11 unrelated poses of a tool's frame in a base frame.
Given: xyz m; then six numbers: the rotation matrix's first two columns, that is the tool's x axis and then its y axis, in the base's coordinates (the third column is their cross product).
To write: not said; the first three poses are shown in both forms.
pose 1, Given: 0.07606 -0.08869 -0.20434 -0.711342 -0.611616 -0.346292 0.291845 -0.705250 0.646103
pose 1, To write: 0.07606 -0.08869 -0.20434 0.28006 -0.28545 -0.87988 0.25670
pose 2, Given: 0.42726 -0.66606 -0.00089 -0.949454 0.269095 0.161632 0.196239 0.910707 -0.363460
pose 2, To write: 0.42726 -0.66606 -0.00089 -0.11971 -0.97181 0.17412 0.10461
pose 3, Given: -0.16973 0.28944 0.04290 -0.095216 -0.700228 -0.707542 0.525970 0.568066 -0.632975
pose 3, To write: -0.16973 0.28944 0.04290 -0.07501 0.58075 -0.45863 0.66840
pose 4, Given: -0.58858 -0.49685 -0.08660 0.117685 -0.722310 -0.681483 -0.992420 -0.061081 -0.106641
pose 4, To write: -0.58858 -0.49685 -0.08660 -0.68971 0.62154 0.23419 0.28835
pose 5, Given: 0.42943 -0.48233 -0.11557 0.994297 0.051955 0.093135 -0.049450 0.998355 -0.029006
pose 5, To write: 0.42943 -0.48233 -0.11557 -0.01333 -0.04698 0.02539 0.99848
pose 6, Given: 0.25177 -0.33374 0.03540 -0.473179 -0.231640 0.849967 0.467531 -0.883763 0.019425
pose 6, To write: 0.25177 -0.33374 0.03540 -0.47013 -0.12544 -0.84903 0.20587
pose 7, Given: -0.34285 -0.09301 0.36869 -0.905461 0.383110 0.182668 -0.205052 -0.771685 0.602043
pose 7, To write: -0.34285 -0.09301 0.36869 0.14911 0.29853 0.92931 0.15823
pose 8, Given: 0.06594 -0.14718 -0.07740 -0.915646 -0.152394 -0.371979 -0.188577 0.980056 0.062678
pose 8, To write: 0.06594 -0.14718 -0.07740 -0.08721 0.97747 0.04865 0.18594
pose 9, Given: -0.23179 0.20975 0.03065 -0.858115 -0.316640 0.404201 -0.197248 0.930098 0.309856
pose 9, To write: -0.23179 0.20975 0.03065 0.13451 -0.95509 -0.12984 0.22989
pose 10, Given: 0.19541 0.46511 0.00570 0.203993 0.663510 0.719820 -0.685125 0.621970 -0.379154
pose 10, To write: 0.19541 0.46511 0.00570 0.01182 -0.45731 0.43460 0.77579
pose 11, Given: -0.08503 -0.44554 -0.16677 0.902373 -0.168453 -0.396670 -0.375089 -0.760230 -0.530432
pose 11, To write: -0.08503 -0.44554 -0.16677 -0.92355 0.14713 0.16482 0.31343
